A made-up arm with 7 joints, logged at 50 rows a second.
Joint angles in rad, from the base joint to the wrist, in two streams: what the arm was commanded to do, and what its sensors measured. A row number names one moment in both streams.
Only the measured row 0 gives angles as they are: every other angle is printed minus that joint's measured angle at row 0.
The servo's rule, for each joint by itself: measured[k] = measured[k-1] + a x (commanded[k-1-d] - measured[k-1]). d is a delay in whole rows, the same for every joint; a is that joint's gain. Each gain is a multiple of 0.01, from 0.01 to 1. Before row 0 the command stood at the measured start. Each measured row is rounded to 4 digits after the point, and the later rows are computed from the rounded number. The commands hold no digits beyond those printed.
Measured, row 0:
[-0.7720 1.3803 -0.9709 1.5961 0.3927 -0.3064 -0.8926]
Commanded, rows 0 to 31:
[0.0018 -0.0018 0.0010 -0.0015 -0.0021 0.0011 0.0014]
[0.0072 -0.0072 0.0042 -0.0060 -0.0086 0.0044 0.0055]
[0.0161 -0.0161 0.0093 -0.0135 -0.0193 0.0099 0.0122]
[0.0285 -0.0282 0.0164 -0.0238 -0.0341 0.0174 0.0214]
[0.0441 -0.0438 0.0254 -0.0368 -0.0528 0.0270 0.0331]
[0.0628 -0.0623 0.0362 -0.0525 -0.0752 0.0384 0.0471]
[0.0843 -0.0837 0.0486 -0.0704 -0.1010 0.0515 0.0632]
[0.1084 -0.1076 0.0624 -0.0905 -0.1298 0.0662 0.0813]
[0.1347 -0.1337 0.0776 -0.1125 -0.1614 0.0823 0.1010]
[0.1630 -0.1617 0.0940 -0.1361 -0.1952 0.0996 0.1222]
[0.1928 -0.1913 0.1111 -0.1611 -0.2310 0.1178 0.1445]
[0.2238 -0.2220 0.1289 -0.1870 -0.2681 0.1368 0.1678]
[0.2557 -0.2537 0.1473 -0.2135 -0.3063 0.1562 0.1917]
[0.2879 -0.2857 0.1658 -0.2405 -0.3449 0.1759 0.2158]
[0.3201 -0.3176 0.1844 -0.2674 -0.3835 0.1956 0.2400]
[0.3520 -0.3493 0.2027 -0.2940 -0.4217 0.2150 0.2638]
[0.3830 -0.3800 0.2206 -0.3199 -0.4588 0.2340 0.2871]
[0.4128 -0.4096 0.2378 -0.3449 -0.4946 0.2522 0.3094]
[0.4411 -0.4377 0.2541 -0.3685 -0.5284 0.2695 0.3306]
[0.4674 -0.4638 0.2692 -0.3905 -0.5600 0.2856 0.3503]
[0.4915 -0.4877 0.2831 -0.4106 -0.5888 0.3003 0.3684]
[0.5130 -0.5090 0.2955 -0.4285 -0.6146 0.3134 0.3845]
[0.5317 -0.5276 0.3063 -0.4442 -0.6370 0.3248 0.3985]
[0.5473 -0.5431 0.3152 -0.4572 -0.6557 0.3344 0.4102]
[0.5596 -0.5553 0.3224 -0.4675 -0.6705 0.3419 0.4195]
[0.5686 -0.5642 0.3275 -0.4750 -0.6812 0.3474 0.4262]
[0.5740 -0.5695 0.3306 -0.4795 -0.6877 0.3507 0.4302]
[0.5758 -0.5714 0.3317 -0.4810 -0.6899 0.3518 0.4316]
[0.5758 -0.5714 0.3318 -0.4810 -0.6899 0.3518 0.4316]
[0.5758 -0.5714 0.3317 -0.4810 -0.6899 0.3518 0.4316]
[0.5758 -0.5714 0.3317 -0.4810 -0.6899 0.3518 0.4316]
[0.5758 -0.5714 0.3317 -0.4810 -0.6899 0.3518 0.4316]
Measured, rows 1 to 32:
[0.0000 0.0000 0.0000 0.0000 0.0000 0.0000 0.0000]
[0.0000 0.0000 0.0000 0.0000 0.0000 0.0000 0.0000]
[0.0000 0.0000 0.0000 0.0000 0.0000 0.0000 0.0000]
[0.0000 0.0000 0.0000 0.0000 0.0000 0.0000 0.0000]
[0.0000 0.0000 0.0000 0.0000 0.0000 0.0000 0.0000]
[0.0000 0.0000 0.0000 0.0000 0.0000 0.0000 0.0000]
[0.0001 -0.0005 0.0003 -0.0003 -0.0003 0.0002 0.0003]
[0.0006 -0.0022 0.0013 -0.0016 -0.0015 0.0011 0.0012]
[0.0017 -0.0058 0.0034 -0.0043 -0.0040 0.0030 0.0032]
[0.0036 -0.0116 0.0068 -0.0088 -0.0082 0.0062 0.0065]
[0.0064 -0.0200 0.0116 -0.0152 -0.0144 0.0108 0.0113]
[0.0103 -0.0310 0.0180 -0.0238 -0.0229 0.0169 0.0177]
[0.0155 -0.0447 0.0260 -0.0345 -0.0338 0.0245 0.0259]
[0.0220 -0.0611 0.0355 -0.0474 -0.0472 0.0337 0.0359]
[0.0299 -0.0800 0.0464 -0.0624 -0.0632 0.0444 0.0476]
[0.0392 -0.1012 0.0588 -0.0794 -0.0817 0.0565 0.0610]
[0.0500 -0.1246 0.0724 -0.0982 -0.1026 0.0700 0.0760]
[0.0622 -0.1499 0.0871 -0.1186 -0.1258 0.0847 0.0925]
[0.0757 -0.1769 0.1028 -0.1404 -0.1511 0.1004 0.1104]
[0.0906 -0.2052 0.1192 -0.1634 -0.1782 0.1170 0.1294]
[0.1067 -0.2344 0.1362 -0.1873 -0.2069 0.1343 0.1493]
[0.1239 -0.2643 0.1535 -0.2118 -0.2370 0.1521 0.1699]
[0.1420 -0.2944 0.1709 -0.2367 -0.2681 0.1701 0.1910]
[0.1610 -0.3244 0.1883 -0.2616 -0.2998 0.1882 0.2123]
[0.1806 -0.3539 0.2054 -0.2862 -0.3318 0.2061 0.2336]
[0.2007 -0.3825 0.2220 -0.3102 -0.3637 0.2236 0.2546]
[0.2211 -0.4099 0.2379 -0.3333 -0.3952 0.2405 0.2751]
[0.2415 -0.4357 0.2529 -0.3552 -0.4259 0.2565 0.2948]
[0.2618 -0.4596 0.2668 -0.3757 -0.4555 0.2715 0.3135]
[0.2818 -0.4813 0.2794 -0.3944 -0.4835 0.2853 0.3309]
[0.3012 -0.5005 0.2906 -0.4112 -0.5097 0.2978 0.3468]
[0.3199 -0.5171 0.3002 -0.4259 -0.5337 0.3087 0.3611]
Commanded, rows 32 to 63:
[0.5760 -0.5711 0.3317 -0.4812 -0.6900 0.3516 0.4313]
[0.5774 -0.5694 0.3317 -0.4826 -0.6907 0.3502 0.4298]
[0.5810 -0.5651 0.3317 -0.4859 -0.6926 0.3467 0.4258]
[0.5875 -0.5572 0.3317 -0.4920 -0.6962 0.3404 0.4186]
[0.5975 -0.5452 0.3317 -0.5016 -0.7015 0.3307 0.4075]
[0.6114 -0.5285 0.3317 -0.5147 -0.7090 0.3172 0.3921]
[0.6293 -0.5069 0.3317 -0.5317 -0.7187 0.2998 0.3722]
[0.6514 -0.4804 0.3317 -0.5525 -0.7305 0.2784 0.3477]
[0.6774 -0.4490 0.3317 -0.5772 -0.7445 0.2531 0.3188]
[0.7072 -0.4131 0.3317 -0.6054 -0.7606 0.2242 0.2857]
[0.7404 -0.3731 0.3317 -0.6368 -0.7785 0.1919 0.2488]
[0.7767 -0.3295 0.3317 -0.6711 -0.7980 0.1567 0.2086]
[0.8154 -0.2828 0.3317 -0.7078 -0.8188 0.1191 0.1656]
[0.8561 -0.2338 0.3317 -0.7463 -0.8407 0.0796 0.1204]
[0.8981 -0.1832 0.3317 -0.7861 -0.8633 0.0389 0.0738]
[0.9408 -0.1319 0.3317 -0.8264 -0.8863 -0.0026 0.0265]
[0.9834 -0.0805 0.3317 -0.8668 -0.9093 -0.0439 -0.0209]
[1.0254 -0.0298 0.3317 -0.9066 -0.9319 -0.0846 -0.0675]
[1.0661 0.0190 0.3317 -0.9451 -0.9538 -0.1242 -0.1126]
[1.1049 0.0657 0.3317 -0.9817 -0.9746 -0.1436 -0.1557]
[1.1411 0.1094 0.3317 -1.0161 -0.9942 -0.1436 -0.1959]
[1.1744 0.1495 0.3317 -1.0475 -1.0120 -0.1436 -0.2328]
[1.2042 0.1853 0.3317 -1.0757 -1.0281 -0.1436 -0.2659]
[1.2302 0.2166 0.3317 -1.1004 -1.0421 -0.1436 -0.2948]
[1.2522 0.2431 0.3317 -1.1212 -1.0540 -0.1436 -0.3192]
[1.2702 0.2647 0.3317 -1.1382 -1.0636 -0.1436 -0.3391]
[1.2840 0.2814 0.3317 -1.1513 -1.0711 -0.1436 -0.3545]
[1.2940 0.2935 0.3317 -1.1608 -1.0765 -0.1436 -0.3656]
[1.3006 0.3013 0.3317 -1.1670 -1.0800 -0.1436 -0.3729]
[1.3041 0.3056 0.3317 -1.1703 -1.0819 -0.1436 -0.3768]
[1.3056 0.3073 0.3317 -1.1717 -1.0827 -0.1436 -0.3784]
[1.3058 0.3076 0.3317 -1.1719 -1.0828 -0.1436 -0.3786]
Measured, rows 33 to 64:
[0.3377 -0.5307 0.3081 -0.4382 -0.5553 0.3179 0.3735]
[0.3544 -0.5413 0.3142 -0.4480 -0.5741 0.3254 0.3840]
[0.3699 -0.5491 0.3188 -0.4556 -0.5903 0.3312 0.3926]
[0.3843 -0.5549 0.3222 -0.4614 -0.6042 0.3357 0.3996]
[0.3977 -0.5592 0.3247 -0.4659 -0.6162 0.3392 0.4054]
[0.4102 -0.5624 0.3265 -0.4694 -0.6265 0.3420 0.4101]
[0.4218 -0.5647 0.3279 -0.4721 -0.6354 0.3441 0.4139]
[0.4327 -0.5659 0.3289 -0.4745 -0.6431 0.3454 0.4168]
[0.4431 -0.5657 0.3296 -0.4771 -0.6500 0.3457 0.4184]
[0.4532 -0.5635 0.3301 -0.4805 -0.6565 0.3445 0.4184]
[0.4633 -0.5587 0.3305 -0.4854 -0.6628 0.3415 0.4164]
[0.4737 -0.5508 0.3308 -0.4921 -0.6693 0.3362 0.4120]
[0.4846 -0.5394 0.3310 -0.5012 -0.6762 0.3282 0.4048]
[0.4963 -0.5241 0.3312 -0.5130 -0.6838 0.3172 0.3945]
[0.5090 -0.5046 0.3313 -0.5278 -0.6923 0.3031 0.3809]
[0.5229 -0.4808 0.3314 -0.5456 -0.7019 0.2857 0.3638]
[0.5381 -0.4528 0.3315 -0.5666 -0.7126 0.2651 0.3431]
[0.5548 -0.4207 0.3316 -0.5906 -0.7246 0.2413 0.3189]
[0.5730 -0.3848 0.3316 -0.6176 -0.7378 0.2144 0.2913]
[0.5928 -0.3455 0.3316 -0.6472 -0.7522 0.1847 0.2605]
[0.6142 -0.3033 0.3316 -0.6791 -0.7678 0.1526 0.2269]
[0.6371 -0.2587 0.3316 -0.7130 -0.7844 0.1185 0.1908]
[0.6613 -0.2124 0.3316 -0.7484 -0.8019 0.0828 0.1527]
[0.6868 -0.1649 0.3316 -0.7848 -0.8201 0.0460 0.1131]
[0.7134 -0.1171 0.3316 -0.8217 -0.8388 0.0086 0.0725]
[0.7408 -0.0696 0.3316 -0.8585 -0.8578 -0.0249 0.0314]
[0.7688 -0.0231 0.3316 -0.8947 -0.8769 -0.0510 -0.0095]
[0.7972 0.0218 0.3316 -0.9298 -0.8958 -0.0714 -0.0497]
[0.8257 0.0643 0.3316 -0.9634 -0.9143 -0.0873 -0.0886]
[0.8540 0.1039 0.3316 -0.9949 -0.9322 -0.0997 -0.1257]
[0.8819 0.1401 0.3316 -1.0239 -0.9493 -0.1094 -0.1605]
[0.9091 0.1725 0.3316 -1.0502 -0.9653 -0.1169 -0.1926]

